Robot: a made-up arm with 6 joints.
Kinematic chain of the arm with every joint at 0, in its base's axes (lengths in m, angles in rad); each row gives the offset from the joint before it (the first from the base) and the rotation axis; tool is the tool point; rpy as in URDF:
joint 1: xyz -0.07 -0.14 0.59 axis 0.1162 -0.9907 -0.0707
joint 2: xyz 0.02 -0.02 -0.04 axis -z
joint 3: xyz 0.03 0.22 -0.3 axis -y
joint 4: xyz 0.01 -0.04 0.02 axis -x
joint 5: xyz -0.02 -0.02 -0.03 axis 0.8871 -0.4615 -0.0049
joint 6: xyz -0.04 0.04 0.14 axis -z
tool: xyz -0.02 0 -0.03 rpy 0.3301 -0.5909 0.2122
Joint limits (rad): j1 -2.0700..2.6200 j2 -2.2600..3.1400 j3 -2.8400..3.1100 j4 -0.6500..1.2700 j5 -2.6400..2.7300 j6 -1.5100..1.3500
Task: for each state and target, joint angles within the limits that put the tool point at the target. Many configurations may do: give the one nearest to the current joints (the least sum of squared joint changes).
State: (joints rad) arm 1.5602 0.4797 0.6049 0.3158 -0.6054 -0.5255
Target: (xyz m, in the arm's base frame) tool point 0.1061 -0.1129 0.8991
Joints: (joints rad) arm 1.8725 1.2670 0.1420 0.0191 -0.4540 -0.6232
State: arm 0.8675 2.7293 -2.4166 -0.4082 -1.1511 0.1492
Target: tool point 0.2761 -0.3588 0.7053
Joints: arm 1.3118 2.2150 -2.3606 0.1476 -1.6360 0.2290
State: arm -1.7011 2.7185 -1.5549 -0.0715 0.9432 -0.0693
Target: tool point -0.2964 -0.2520 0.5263
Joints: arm -1.7786 2.1304 -1.1728 -0.1997 1.3660 -0.1085
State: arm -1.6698 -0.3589 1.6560 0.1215 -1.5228 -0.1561
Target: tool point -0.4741 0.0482 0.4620
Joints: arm -1.4819 -0.0669 1.4000 0.1364 -1.7829 -0.0358
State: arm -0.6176 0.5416 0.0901 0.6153 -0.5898 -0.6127
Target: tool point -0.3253 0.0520 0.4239
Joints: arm -1.0367 0.0589 0.0654 0.4547 -0.3519 -0.6069
